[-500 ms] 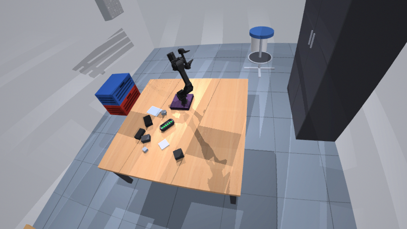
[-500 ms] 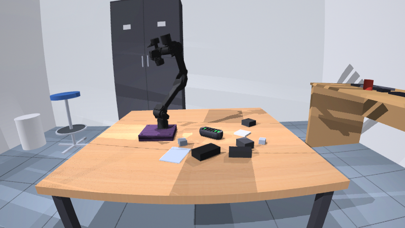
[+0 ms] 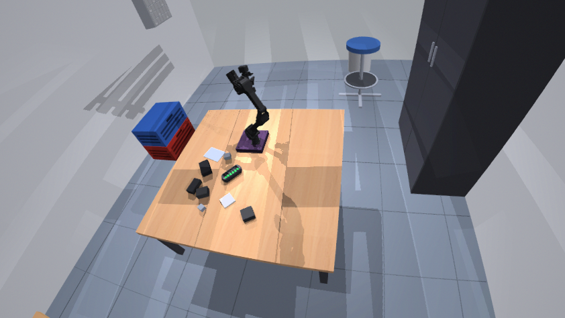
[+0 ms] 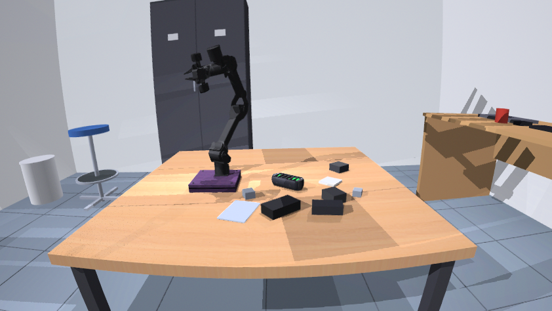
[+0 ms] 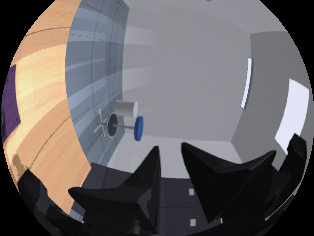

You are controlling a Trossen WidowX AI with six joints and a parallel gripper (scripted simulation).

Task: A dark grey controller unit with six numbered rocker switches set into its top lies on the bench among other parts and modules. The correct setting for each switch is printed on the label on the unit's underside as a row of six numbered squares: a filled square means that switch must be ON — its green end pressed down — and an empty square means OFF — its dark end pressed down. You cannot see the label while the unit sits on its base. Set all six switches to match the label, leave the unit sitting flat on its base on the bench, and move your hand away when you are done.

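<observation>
My gripper tip is now 67 cm short of the white plate, 16 cm to the left of it and 50 cm above it. From my gripper tip the other things lie so: white sheet 26 cm ahead, 40 cm to the right, 51 cm below.
</observation>
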